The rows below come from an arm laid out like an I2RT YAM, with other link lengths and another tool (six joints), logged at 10 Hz.
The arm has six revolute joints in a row. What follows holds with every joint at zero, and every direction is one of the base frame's.
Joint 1 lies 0.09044 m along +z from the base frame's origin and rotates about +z.
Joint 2 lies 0.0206 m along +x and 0.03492 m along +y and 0.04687 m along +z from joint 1 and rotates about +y.
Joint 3 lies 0.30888 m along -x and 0.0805 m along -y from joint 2 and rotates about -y.
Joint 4 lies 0.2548 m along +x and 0.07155 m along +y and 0.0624 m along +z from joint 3 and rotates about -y.
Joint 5 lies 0.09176 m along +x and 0.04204 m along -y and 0.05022 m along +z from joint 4 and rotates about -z.
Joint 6 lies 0.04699 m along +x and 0.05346 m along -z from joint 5 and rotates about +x.
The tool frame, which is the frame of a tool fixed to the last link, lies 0.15 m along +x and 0.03 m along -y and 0.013 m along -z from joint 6; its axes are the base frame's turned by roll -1.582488, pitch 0.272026 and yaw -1.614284 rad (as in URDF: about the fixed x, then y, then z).
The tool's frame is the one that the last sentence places.
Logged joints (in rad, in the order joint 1, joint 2, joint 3, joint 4, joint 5, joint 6), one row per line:
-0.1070, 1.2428, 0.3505, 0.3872, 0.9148, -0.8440
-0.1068, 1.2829, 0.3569, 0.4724, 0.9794, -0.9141
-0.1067, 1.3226, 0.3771, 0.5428, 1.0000, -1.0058
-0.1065, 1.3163, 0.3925, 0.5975, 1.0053, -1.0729
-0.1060, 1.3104, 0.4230, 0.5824, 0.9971, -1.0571
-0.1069, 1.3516, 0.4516, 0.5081, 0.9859, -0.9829
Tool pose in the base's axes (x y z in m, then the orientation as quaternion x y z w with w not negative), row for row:
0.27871, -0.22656, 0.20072, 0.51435, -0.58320, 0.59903, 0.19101
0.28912, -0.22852, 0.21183, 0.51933, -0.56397, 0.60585, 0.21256
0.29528, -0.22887, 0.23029, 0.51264, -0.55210, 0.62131, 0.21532
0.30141, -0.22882, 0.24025, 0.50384, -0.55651, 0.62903, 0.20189
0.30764, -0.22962, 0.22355, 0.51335, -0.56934, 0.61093, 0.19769
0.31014, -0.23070, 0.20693, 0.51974, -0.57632, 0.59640, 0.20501
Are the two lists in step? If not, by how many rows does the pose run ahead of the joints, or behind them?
The pose runs 1 row ahead of the joints: the pose in row i belongs to the joints in row i + 1.
